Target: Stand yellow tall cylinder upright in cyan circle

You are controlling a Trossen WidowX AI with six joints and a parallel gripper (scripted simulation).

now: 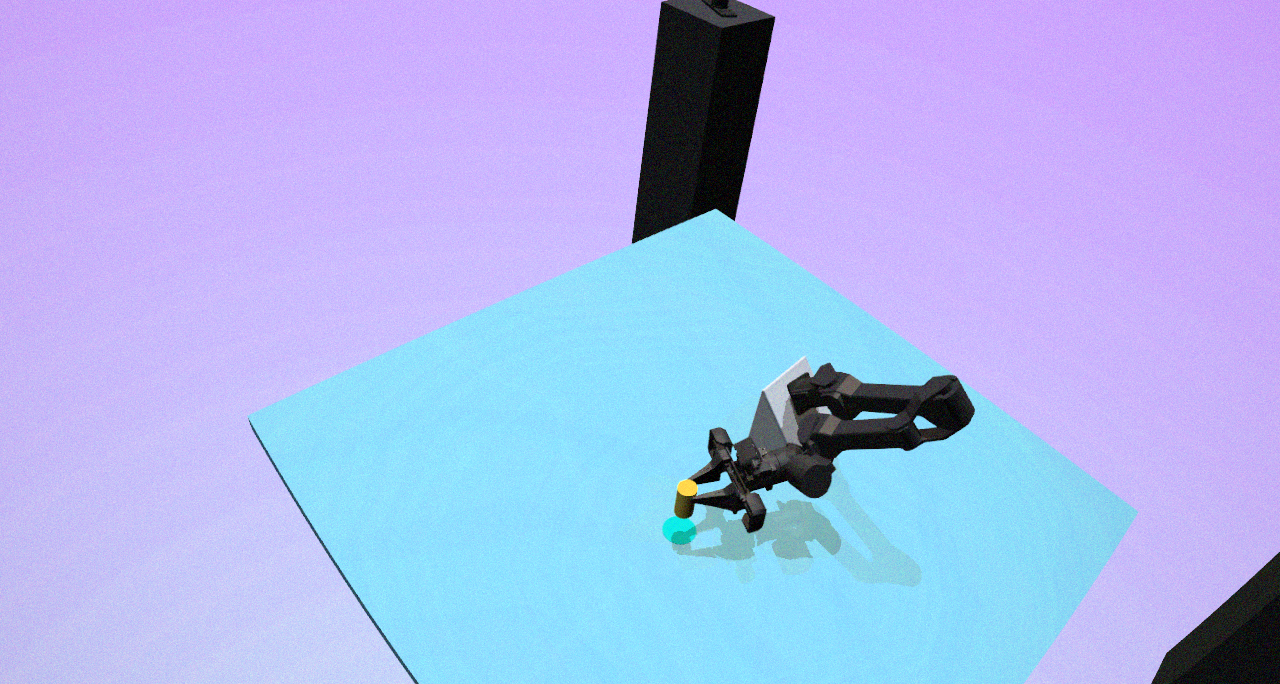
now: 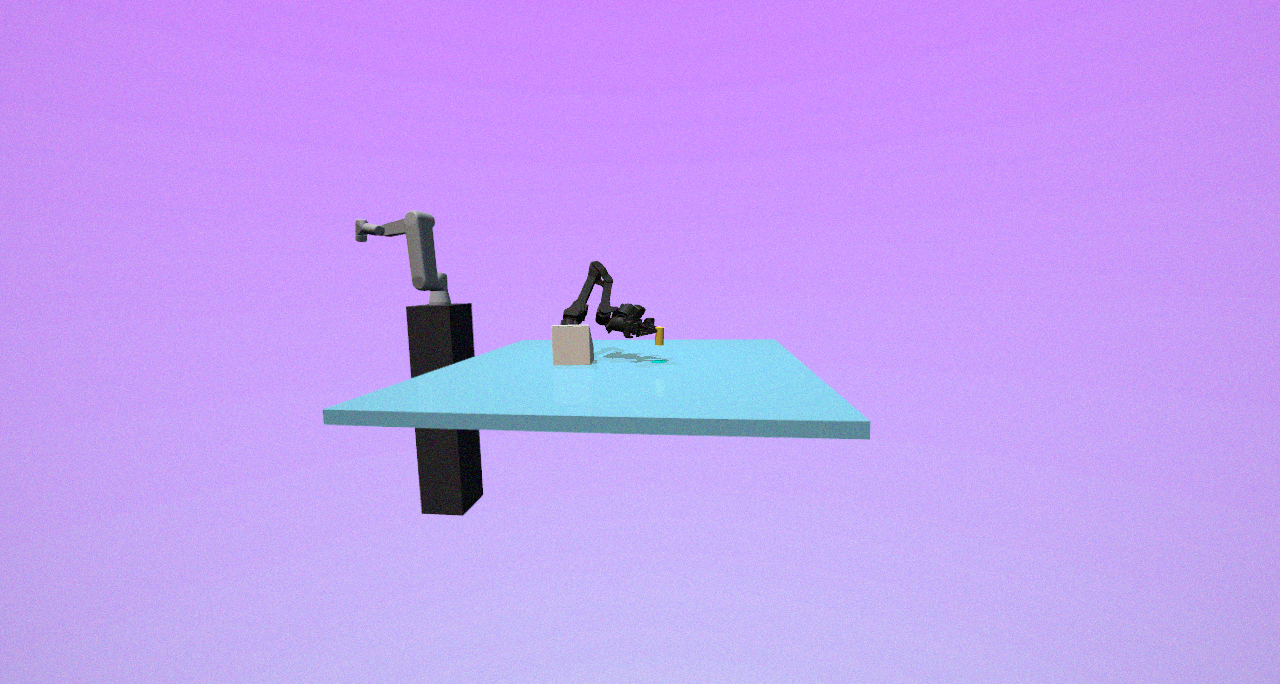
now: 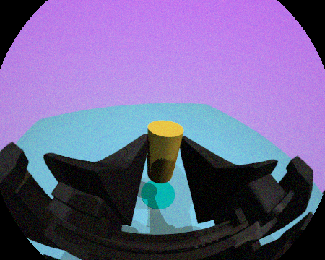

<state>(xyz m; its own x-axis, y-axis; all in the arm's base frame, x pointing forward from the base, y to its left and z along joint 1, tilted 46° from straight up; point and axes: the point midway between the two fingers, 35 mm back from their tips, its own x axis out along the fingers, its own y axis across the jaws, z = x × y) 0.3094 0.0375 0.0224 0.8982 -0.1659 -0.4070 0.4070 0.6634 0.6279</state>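
The cyan circle is 120 mm below my gripper tip. From my gripper tip the other things lie so: yellow cylinder (20 mm below).
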